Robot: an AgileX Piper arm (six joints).
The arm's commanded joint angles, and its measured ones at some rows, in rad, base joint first. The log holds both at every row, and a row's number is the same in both.
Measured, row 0:
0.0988, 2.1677, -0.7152, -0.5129, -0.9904, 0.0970
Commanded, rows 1 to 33:
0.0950, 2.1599, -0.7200, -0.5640, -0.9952, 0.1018
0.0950, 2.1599, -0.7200, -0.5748, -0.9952, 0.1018
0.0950, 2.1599, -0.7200, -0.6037, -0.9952, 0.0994
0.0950, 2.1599, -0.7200, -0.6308, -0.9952, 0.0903
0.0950, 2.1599, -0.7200, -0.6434, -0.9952, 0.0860
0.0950, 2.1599, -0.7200, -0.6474, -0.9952, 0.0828
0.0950, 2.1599, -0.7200, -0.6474, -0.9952, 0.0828
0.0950, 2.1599, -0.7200, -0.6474, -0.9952, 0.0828
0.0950, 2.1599, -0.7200, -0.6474, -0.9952, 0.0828
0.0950, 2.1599, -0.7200, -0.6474, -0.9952, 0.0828
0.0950, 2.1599, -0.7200, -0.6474, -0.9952, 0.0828
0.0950, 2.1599, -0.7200, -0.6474, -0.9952, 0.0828
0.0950, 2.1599, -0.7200, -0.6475, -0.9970, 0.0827
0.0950, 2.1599, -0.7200, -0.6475, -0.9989, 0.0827
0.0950, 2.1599, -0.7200, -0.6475, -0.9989, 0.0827
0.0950, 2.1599, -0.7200, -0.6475, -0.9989, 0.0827
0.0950, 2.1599, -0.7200, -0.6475, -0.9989, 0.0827
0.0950, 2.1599, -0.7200, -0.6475, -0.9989, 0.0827
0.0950, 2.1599, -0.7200, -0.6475, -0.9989, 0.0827
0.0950, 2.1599, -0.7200, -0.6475, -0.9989, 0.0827
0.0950, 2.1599, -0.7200, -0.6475, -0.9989, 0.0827
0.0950, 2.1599, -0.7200, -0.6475, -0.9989, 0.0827
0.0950, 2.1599, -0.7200, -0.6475, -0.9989, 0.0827
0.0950, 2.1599, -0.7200, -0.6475, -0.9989, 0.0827
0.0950, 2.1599, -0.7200, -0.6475, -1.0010, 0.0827
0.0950, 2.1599, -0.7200, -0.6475, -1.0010, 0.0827
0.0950, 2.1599, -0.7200, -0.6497, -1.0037, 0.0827
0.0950, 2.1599, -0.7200, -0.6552, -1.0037, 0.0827
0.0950, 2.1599, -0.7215, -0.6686, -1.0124, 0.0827
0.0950, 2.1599, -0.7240, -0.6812, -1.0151, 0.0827
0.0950, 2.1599, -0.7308, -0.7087, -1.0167, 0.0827
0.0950, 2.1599, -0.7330, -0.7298, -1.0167, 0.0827
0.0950, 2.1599, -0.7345, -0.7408, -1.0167, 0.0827
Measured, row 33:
0.0969, 2.1654, -0.7221, -0.6644, -0.9904, 0.0911
